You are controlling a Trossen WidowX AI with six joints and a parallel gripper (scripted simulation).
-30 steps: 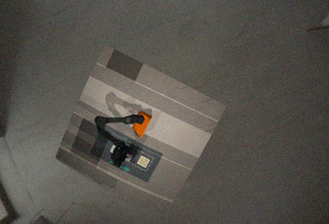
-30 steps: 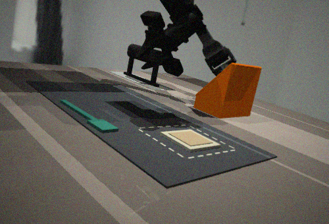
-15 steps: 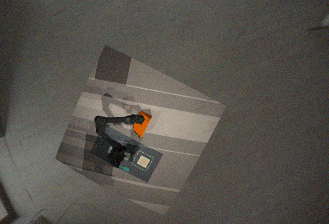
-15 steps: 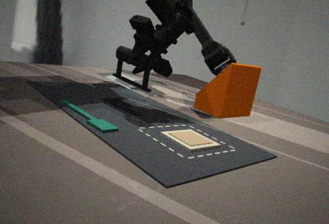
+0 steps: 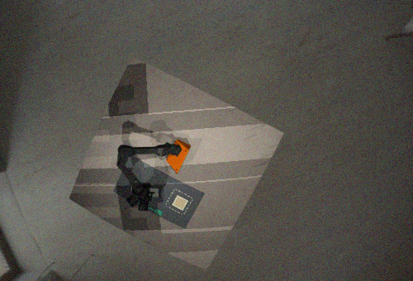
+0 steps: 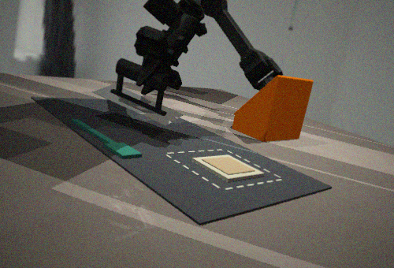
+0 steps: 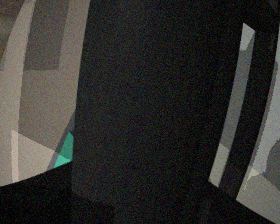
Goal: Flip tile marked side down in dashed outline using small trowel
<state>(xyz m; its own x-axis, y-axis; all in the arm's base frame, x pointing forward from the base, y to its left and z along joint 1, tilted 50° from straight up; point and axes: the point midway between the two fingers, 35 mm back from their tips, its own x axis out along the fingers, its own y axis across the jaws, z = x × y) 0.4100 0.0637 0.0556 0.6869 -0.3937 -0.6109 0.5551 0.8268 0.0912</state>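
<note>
Now: gripper tip 4 cm past the dark mat, 4 cm to the right of it and 11 cm above it. Also, from my gripper tip: tile: 8 cm behind, 23 cm to the left, 8 cm below.
</note>
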